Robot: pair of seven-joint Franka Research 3 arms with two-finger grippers.
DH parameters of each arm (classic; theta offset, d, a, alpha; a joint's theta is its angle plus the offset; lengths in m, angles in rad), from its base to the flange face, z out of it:
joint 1: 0 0.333 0 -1.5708
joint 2: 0 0 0 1.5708
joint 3: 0 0.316 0.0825 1.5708
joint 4: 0 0 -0.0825 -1.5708
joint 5: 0 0.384 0 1.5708
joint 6: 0 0 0.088 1.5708
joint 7: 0 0.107 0 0
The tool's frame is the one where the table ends.
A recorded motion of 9 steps. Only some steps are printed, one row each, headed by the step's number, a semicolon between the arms.
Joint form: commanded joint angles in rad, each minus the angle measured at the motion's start. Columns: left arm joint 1, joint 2, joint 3, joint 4, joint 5, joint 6, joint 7; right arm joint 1, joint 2, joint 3, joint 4, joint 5, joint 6, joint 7.
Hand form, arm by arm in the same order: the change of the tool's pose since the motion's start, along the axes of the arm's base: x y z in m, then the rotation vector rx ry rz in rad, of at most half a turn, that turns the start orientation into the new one. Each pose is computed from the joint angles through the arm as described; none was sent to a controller.
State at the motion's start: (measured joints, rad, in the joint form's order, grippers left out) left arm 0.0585 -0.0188 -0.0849 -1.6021 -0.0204 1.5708 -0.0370; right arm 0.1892 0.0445 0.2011 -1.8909 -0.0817 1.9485 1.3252
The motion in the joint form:
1: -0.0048 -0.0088 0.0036 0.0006 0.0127 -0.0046 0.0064; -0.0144 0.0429 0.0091 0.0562 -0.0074 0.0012 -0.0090
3: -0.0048 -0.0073 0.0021 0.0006 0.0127 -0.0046 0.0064; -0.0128 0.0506 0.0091 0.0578 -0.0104 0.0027 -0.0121
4: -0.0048 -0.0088 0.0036 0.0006 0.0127 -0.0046 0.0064; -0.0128 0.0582 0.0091 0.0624 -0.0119 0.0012 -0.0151
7: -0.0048 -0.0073 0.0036 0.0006 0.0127 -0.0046 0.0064; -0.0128 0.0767 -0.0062 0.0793 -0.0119 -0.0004 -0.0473
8: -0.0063 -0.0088 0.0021 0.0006 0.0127 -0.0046 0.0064; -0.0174 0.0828 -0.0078 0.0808 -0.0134 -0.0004 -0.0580
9: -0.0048 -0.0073 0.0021 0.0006 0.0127 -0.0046 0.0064; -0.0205 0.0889 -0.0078 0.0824 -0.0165 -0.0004 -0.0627
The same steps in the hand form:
1: -0.0030 0.0006 0.0047 0.0131 -0.0052 -0.0078; 0.0163 0.0009 0.0026 0.0077 -0.0130 0.0056
3: -0.0026 -0.0002 0.0038 0.0131 -0.0037 -0.0093; 0.0175 0.0019 -0.0009 0.0049 -0.0092 0.0114
4: -0.0030 0.0006 0.0047 0.0131 -0.0052 -0.0078; 0.0192 0.0022 -0.0033 0.0032 -0.0050 0.0147
7: -0.0026 0.0006 0.0038 0.0131 -0.0037 -0.0078; 0.0274 -0.0048 -0.0063 0.0026 0.0004 0.0311
8: -0.0031 -0.0011 0.0047 0.0132 -0.0052 -0.0108; 0.0298 -0.0081 -0.0092 0.0002 0.0051 0.0361
9: -0.0026 -0.0002 0.0038 0.0131 -0.0037 -0.0093; 0.0316 -0.0098 -0.0120 -0.0030 0.0089 0.0387

